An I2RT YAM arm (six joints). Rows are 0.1 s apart.
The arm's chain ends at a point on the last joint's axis. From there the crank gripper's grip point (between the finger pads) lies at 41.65 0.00 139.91 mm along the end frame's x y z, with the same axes.
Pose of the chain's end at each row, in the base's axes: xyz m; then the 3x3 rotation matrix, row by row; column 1 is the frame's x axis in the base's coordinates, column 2 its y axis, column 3 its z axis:
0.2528 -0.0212 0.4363; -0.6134 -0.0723 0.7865; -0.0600 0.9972 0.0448; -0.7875 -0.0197 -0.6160
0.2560 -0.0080 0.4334; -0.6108 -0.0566 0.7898; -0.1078 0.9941 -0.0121; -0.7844 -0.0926 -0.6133
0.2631 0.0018 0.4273; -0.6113 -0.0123 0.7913; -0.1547 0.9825 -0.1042; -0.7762 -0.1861 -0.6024
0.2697 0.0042 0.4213; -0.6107 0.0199 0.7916; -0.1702 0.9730 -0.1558; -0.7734 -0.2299 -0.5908
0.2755 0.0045 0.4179; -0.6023 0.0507 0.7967; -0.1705 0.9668 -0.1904; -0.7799 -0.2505 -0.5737
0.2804 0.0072 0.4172; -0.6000 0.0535 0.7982; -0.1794 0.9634 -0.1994; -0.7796 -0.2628 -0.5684
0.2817 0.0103 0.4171; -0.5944 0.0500 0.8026; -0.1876 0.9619 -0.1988; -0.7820 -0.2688 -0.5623
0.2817 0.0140 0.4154; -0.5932 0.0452 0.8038; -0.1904 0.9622 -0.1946; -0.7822 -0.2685 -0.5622
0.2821 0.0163 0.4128; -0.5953 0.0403 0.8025; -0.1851 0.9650 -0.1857; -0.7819 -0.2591 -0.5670
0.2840 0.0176 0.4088; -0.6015 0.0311 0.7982; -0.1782 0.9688 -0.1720; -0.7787 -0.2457 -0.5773
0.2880 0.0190 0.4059; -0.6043 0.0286 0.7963; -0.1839 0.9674 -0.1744; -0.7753 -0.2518 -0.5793
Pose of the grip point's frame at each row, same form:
0.3373 -0.0174 0.3173; -0.6134 -0.0723 0.7865; -0.0600 0.9972 0.0448; -0.7875 -0.0197 -0.6160
0.3411 -0.0142 0.3149; -0.6108 -0.0566 0.7898; -0.1078 0.9941 -0.0121; -0.7844 -0.0926 -0.6133
0.3484 -0.0192 0.3107; -0.6113 -0.0123 0.7913; -0.1547 0.9825 -0.1042; -0.7762 -0.1861 -0.6024
0.3550 -0.0247 0.3064; -0.6107 0.0199 0.7916; -0.1702 0.9730 -0.1558; -0.7734 -0.2299 -0.5908
0.3619 -0.0292 0.3052; -0.6023 0.0507 0.7967; -0.1705 0.9668 -0.1904; -0.7799 -0.2505 -0.5737
0.3671 -0.0282 0.3052; -0.6000 0.0535 0.7982; -0.1794 0.9634 -0.1994; -0.7796 -0.2628 -0.5684
0.3692 -0.0253 0.3059; -0.5944 0.0500 0.8026; -0.1876 0.9619 -0.1988; -0.7820 -0.2688 -0.5623
0.3695 -0.0212 0.3042; -0.5932 0.0452 0.8038; -0.1904 0.9622 -0.1946; -0.7822 -0.2685 -0.5622
0.3696 -0.0174 0.3009; -0.5953 0.0403 0.8025; -0.1851 0.9650 -0.1857; -0.7819 -0.2591 -0.5670
0.3706 -0.0139 0.2956; -0.6015 0.0311 0.7982; -0.1782 0.9688 -0.1720; -0.7787 -0.2457 -0.5773
0.3742 -0.0131 0.2926; -0.6043 0.0286 0.7963; -0.1839 0.9674 -0.1744; -0.7753 -0.2518 -0.5793

